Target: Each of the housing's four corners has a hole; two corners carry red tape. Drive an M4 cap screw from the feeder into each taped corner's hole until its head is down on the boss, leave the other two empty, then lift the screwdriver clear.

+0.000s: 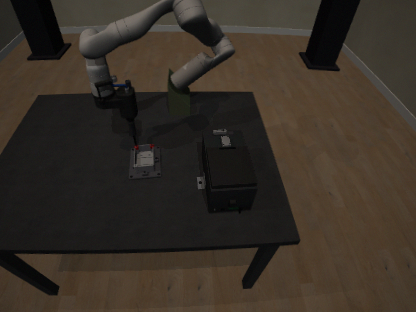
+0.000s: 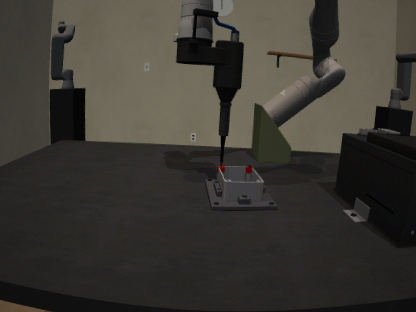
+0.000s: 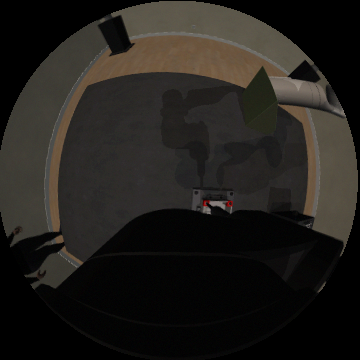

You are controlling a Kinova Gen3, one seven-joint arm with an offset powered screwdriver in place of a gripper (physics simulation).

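Places are measured from the arm's base along level axes (x left, y ahead, z down), in centimetres.
Pixels of known places: hand, its tool point: (image 1: 135, 145) (image 2: 221, 163) (image 3: 206, 203); arm's base, origin of its link: (image 1: 176, 82) (image 2: 268, 118) (image 3: 269, 90).
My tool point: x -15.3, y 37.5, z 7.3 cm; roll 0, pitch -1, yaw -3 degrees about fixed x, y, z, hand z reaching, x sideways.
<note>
For each thing: its top centre in the pictures, then the offset to it from my tool point. "spot": a spot on its surface instead.
- white open-topped housing, centre of its top: (image 2: 239, 173) (image 3: 215, 222) (image 1: 143, 155) dx +4.0, dy +4.8, dz +0.7 cm
- dark fixture plate, centre of its top: (image 2: 238, 191) (image 3: 211, 217) (image 1: 145, 161) dx +4.0, dy +4.8, dz +4.8 cm
- left taped corner, a spot on its surface: (image 2: 221, 169) (image 1: 136, 148) spot: dx +0.1, dy +0.7, dz +1.2 cm
- right taped corner, a spot on its surface: (image 2: 249, 170) (image 1: 151, 147) spot: dx +6.5, dy -0.1, dz +1.3 cm
- screwdriver, a spot on its surface: (image 2: 221, 165) (image 1: 136, 146) spot: dx +0.1, dy +0.0, dz +0.5 cm
- black feeder, centre of its top: (image 2: 405, 134) (image 1: 228, 152) dx +36.9, dy +14.2, dz -11.5 cm
- small metal bracket, a spot on its surface: (image 2: 356, 212) (image 1: 203, 180) spot: dx +28.5, dy +13.7, dz +5.4 cm
The white open-topped housing (image 1: 146, 159) (image 2: 243, 191) sits on a dark fixture plate (image 1: 135, 175) (image 2: 230, 205). Its two far corners carry red tape: the left taped corner (image 1: 136, 148) (image 2: 221, 169) (image 3: 206, 203) and the right taped corner (image 1: 152, 146) (image 2: 249, 170) (image 3: 230, 203). My screwdriver (image 1: 136, 144) (image 2: 221, 165) points down, nearly upright, with its thin tip at the top of the left taped corner. Whether a screw is on the tip or in that hole is too small to tell. A small dark spot shows on top of the right taped corner. The black feeder (image 1: 231, 167) (image 2: 375, 180) stands to the right.
An olive wedge-shaped mount (image 1: 179, 102) (image 2: 270, 142) (image 3: 260, 105) carries my arm's base behind the housing. A small metal bracket (image 1: 201, 182) (image 2: 356, 212) sticks out from the feeder's side. Dark clamp blocks, one at the front (image 2: 244, 199), stand around the housing.
</note>
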